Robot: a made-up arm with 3 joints.
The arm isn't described. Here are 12 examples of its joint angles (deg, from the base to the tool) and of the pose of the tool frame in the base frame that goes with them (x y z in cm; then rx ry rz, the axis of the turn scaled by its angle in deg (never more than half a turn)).
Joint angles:
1: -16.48 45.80 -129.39
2: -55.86 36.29 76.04
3: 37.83 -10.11 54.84
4: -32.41 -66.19 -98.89
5: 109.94 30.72 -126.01
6: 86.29 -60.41 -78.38
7: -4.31 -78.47 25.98
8: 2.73 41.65 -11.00
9: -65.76 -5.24 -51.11
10: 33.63 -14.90 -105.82
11: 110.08 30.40 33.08
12: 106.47 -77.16 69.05
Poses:
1: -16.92 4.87 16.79 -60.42 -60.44 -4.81
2: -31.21 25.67 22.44 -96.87 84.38 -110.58
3: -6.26 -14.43 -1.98 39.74 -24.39 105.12
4: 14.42 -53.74 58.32 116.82 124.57 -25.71
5: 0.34 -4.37 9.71 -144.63 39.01 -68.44
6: -36.82 10.93 62.95 145.85 -28.03 -27.92
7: 0.34 -63.37 43.70 64.87 78.83 109.06
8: -16.36 37.79 12.12 -107.02 41.85 -105.02
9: -9.36 -32.18 5.45 -76.89 -79.43 -39.20
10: -29.22 -22.36 32.32 -152.11 -31.06 -1.74
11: 27.89 -26.54 -5.51 -3.71 -54.94 61.93
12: -43.25 -1.45 57.72 32.54 37.60 29.73
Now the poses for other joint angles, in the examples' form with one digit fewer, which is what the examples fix.
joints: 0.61 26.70 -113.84
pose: -18.3 -5.6 14.7 -95.7 -51.1 -15.6
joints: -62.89 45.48 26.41
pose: -51.8 15.5 31.6 -99.5 36.0 -70.3
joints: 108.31 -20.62 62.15
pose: -22.5 -14.5 7.4 3.3 -9.0 41.0
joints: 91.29 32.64 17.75
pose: 32.3 -8.2 -7.5 24.7 -62.7 81.8
